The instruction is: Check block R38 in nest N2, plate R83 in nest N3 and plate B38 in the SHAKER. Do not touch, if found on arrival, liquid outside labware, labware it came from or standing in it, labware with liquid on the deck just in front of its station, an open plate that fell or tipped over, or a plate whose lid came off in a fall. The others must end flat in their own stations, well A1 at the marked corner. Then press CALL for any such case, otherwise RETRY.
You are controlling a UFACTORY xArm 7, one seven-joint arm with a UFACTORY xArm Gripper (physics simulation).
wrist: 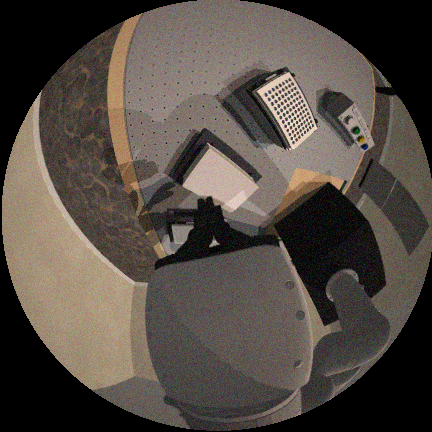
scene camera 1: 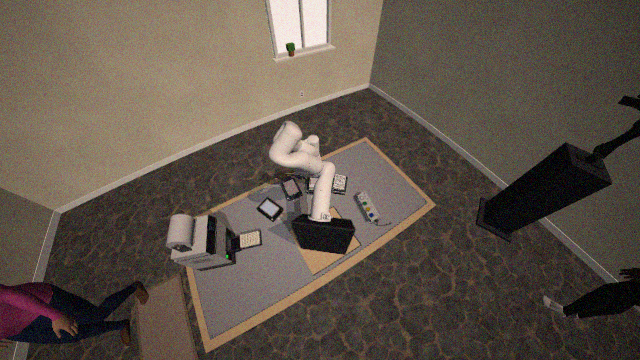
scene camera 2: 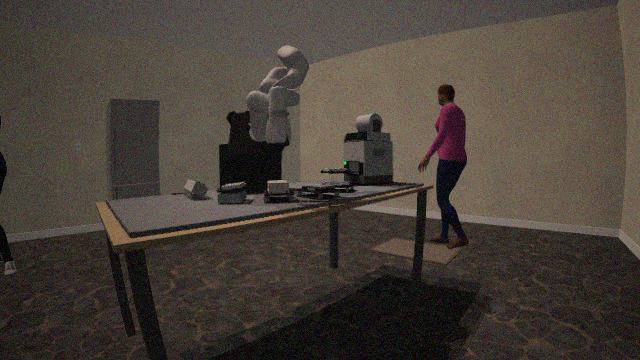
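Seen in the pictures: gripper, fingertip midpoint: (wrist: pixel 207 206) (scene camera 2: pixel 278 160); arm's base, link origin: (wrist: pixel 341 285) (scene camera 1: pixel 319 219) (scene camera 2: pixel 260 132).
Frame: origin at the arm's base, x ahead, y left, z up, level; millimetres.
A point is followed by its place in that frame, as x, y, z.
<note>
A pale well plate (scene camera 1: pixel 340 183) {99, -416, -248} (scene camera 2: pixel 233 185) {150, -478, -247} (wrist: pixel 288 110) {123, -427, -246} sits on a dark-sided station and looks tilted in scene view 2. A plain pale block (scene camera 2: pixel 278 187) {306, -381, -261} (wrist: pixel 220 174) {271, -350, -242} rests on a dark nest (wrist: pixel 189 154) {311, -394, -284}; the arm partly hides it in scene view 1. A grey item (wrist: pixel 183 233) {432, -202, -275} on another dark station (scene camera 1: pixel 291 189) {389, -174, -276} is partly behind the fingers in the wrist view. My gripper (wrist: pixel 207 206) {297, -363, -154} is shut and empty above this area. The button box (scene camera 1: pixel 367 207) {-166, -350, -251} (scene camera 2: pixel 195 189) {-91, -458, -273} (wrist: pixel 356 127) {-129, -382, -252} has green, yellow and blue buttons. Names, marked corners and any liquid cannot be made out.
A dark-framed station (scene camera 1: pixel 270 208) {409, 42, -272} holds a pale-topped item. A grey instrument (scene camera 1: pixel 200 245) {418, 490, 10} (scene camera 2: pixel 369 157) {542, 365, -150} with a green light has a well plate (scene camera 1: pixel 250 239) {337, 295, -221} on its tray. The black arm base (scene camera 1: pixel 324 234) {-76, 60, 27} (wrist: pixel 330 235) {-6, -80, -161} is close by. A person in pink (scene camera 2: pixel 451 132) stands beyond the table.
</note>
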